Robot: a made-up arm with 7 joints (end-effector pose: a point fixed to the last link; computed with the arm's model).
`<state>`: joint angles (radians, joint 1 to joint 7).
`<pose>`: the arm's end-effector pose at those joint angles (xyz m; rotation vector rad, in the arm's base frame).
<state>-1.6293 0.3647 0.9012 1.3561 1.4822 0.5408 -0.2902</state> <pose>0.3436 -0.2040 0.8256 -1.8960 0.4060 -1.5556</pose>
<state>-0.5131 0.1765 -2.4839 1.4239 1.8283 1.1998 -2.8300</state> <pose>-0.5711 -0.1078 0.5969 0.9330 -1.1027 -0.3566</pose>
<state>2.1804 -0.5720 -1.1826 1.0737 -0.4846 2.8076 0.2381</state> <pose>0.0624 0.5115 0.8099 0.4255 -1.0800 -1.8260</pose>
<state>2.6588 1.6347 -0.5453 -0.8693 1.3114 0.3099 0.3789</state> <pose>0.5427 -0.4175 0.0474 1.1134 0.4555 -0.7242</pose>
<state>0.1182 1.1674 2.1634 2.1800 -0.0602 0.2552 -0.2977</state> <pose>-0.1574 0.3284 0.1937 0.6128 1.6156 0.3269</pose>
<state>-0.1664 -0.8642 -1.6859 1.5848 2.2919 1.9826 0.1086</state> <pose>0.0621 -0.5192 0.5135 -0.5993 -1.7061 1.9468</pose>
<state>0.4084 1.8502 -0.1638 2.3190 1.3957 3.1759 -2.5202</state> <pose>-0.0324 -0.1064 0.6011 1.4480 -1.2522 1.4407</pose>
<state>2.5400 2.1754 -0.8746 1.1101 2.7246 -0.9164 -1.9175</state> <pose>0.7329 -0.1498 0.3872 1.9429 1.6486 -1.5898</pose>
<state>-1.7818 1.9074 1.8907 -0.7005 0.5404 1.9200 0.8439</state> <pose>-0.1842 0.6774 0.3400 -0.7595 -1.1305 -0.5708</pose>
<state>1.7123 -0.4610 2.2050 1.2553 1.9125 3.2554 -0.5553</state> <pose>-0.1756 -0.1226 0.8241 -2.1267 -0.9785 0.5372</pose>
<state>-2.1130 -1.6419 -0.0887 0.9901 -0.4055 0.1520 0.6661</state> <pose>-0.4398 -0.4493 -0.0775 -0.7363 2.4344 1.3384</pose>
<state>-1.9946 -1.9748 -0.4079 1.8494 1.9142 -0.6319 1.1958</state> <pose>-0.0923 0.1335 -0.1204 1.5613 0.4721 0.5996</pose>
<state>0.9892 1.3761 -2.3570 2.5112 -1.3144 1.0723 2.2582</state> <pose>0.3327 -0.2509 0.1573 -0.8637 2.3844 0.5911</pose>
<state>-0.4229 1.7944 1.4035 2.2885 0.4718 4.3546 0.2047</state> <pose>0.0904 0.1650 0.4354 1.5486 -1.0299 -1.2486</pose>
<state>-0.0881 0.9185 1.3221 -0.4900 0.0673 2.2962 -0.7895</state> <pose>-0.5216 -0.2753 0.7491 1.5310 0.7788 -1.4995</pose>
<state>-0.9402 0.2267 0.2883 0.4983 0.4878 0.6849 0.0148</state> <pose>0.0004 -0.0907 1.1842 1.6519 -0.2634 2.5327</pose>
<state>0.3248 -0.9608 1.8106 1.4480 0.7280 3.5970 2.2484</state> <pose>0.0819 0.3492 0.6171 0.8169 1.6452 0.5749</pose>
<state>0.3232 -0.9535 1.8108 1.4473 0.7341 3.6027 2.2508</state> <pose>0.0800 0.3483 0.6190 0.8233 1.6416 0.5720</pose>
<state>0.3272 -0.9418 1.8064 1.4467 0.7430 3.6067 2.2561</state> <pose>0.0759 0.3480 0.6204 0.8246 1.6373 0.5736</pose>
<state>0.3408 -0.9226 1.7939 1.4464 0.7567 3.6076 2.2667</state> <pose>0.0681 0.3489 0.6207 0.8176 1.6314 0.5830</pose>
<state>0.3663 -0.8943 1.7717 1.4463 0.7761 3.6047 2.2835</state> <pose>0.0558 0.3507 0.6199 0.8011 1.6236 0.6022</pose>
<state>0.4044 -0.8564 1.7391 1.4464 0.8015 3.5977 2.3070</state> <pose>0.0390 0.3531 0.6180 0.7759 1.6133 0.6321</pose>
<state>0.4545 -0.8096 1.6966 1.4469 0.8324 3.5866 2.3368</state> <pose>0.0185 0.3554 0.6150 0.7439 1.6002 0.6726</pose>
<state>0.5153 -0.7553 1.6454 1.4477 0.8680 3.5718 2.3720</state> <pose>-0.0048 0.3567 0.6114 0.7081 1.5847 0.7229</pose>
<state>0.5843 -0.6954 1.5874 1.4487 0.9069 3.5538 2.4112</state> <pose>-0.0293 0.3565 0.6077 0.6723 1.5670 0.7815</pose>
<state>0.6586 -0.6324 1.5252 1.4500 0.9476 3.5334 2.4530</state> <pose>-0.0538 0.3544 0.6046 0.6394 1.5480 0.8466</pose>
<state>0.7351 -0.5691 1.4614 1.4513 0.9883 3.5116 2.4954</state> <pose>-0.0770 0.3506 0.6024 0.6120 1.5292 0.9154</pose>
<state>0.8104 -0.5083 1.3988 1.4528 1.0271 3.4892 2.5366</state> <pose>-0.0977 0.3454 0.6014 0.5907 1.5116 0.9852</pose>
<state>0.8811 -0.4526 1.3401 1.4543 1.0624 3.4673 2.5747</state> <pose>-0.1155 0.3394 0.6016 0.5756 1.4965 1.0523</pose>
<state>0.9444 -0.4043 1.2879 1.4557 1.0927 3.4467 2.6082</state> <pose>-0.1299 0.3334 0.6027 0.5654 1.4846 1.1139</pose>
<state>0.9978 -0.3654 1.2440 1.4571 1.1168 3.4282 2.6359</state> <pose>-0.1410 0.3281 0.6041 0.5583 1.4763 1.1668</pose>
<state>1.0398 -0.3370 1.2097 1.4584 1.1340 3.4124 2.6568</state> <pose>-0.1488 0.3240 0.6053 0.5521 1.4712 1.2087</pose>
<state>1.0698 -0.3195 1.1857 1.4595 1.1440 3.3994 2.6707</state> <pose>-0.1536 0.3216 0.6059 0.5452 1.4693 1.2388</pose>
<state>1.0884 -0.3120 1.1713 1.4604 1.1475 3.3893 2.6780</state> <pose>-0.1560 0.3207 0.6056 0.5370 1.4698 1.2574</pose>
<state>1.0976 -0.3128 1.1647 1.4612 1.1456 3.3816 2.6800</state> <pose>-0.1564 0.3214 0.6046 0.5272 1.4721 1.2662</pose>
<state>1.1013 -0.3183 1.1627 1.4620 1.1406 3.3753 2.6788</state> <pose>-0.1557 0.3228 0.6030 0.5163 1.4753 1.2694</pose>
